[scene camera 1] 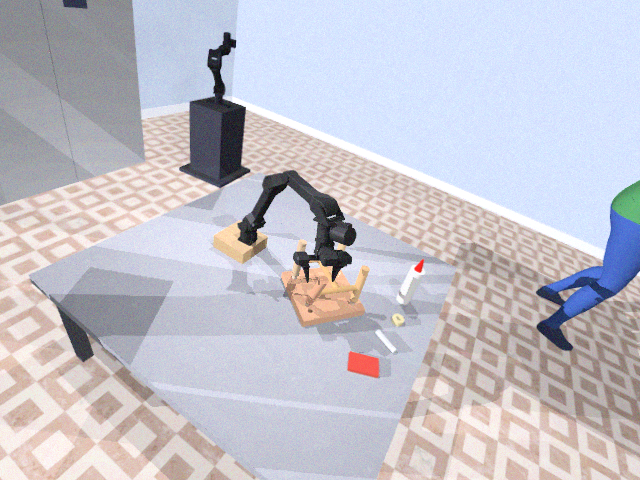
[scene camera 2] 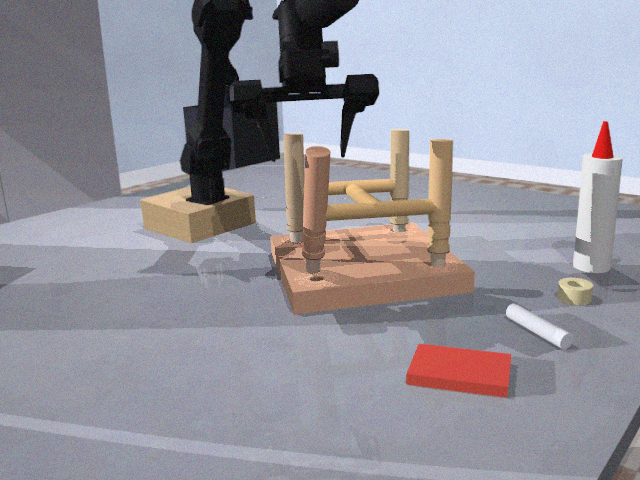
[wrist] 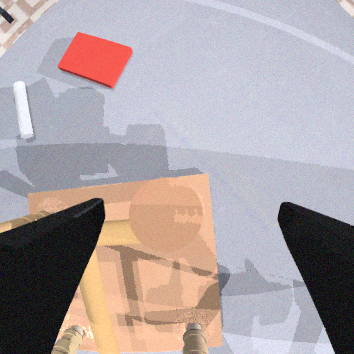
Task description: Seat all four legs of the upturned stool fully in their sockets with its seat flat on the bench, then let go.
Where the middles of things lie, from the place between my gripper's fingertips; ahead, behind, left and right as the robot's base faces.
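Scene:
The red flat block [scene camera 2: 472, 371] is 24 cm ahead of my hand, 7 cm to the right of it and 20 cm below it. For the tape ring [scene camera 2: 575, 291] I find 30 cm ahead of my hand, 20 cm to the left and 19 cm below, while the white cylinder [scene camera 2: 554, 334] lies 28 cm ahead of my hand, 7 cm to the left of it and 19 cm below. And the stool leg [scene camera 2: 317, 158] is 1 cm behind my hand, 2 cm to the left of it and 8 cm below it.

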